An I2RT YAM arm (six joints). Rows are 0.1 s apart.
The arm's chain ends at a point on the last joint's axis. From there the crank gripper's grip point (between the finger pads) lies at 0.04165 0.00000 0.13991 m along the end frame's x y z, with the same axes.
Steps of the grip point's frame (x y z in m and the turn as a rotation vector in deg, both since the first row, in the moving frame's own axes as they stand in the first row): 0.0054, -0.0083, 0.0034, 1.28, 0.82, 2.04; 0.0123, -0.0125, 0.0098, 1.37, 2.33, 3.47; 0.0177, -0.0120, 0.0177, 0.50, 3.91, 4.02; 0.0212, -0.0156, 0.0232, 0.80, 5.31, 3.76; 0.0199, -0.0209, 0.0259, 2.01, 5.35, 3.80; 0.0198, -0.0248, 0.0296, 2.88, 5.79, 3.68; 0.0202, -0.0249, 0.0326, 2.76, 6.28, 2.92; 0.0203, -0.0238, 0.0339, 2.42, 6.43, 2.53; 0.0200, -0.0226, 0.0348, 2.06, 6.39, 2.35; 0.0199, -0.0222, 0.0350, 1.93, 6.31, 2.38
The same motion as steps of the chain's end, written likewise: 0.0034, -0.0067, 0.0040, 1.28, 0.82, 2.04; 0.0066, -0.0119, 0.0116, 1.37, 2.33, 3.47; 0.0083, -0.0140, 0.0209, 0.50, 3.91, 4.02; 0.0085, -0.0168, 0.0276, 0.80, 5.31, 3.76; 0.0070, -0.0193, 0.0304, 2.01, 5.35, 3.80; 0.0058, -0.0210, 0.0346, 2.88, 5.79, 3.68; 0.0050, -0.0208, 0.0381, 2.76, 6.28, 2.92; 0.0048, -0.0202, 0.0395, 2.42, 6.43, 2.53; 0.0046, -0.0197, 0.0404, 2.06, 6.39, 2.35; 0.0047, -0.0196, 0.0405, 1.93, 6.31, 2.38
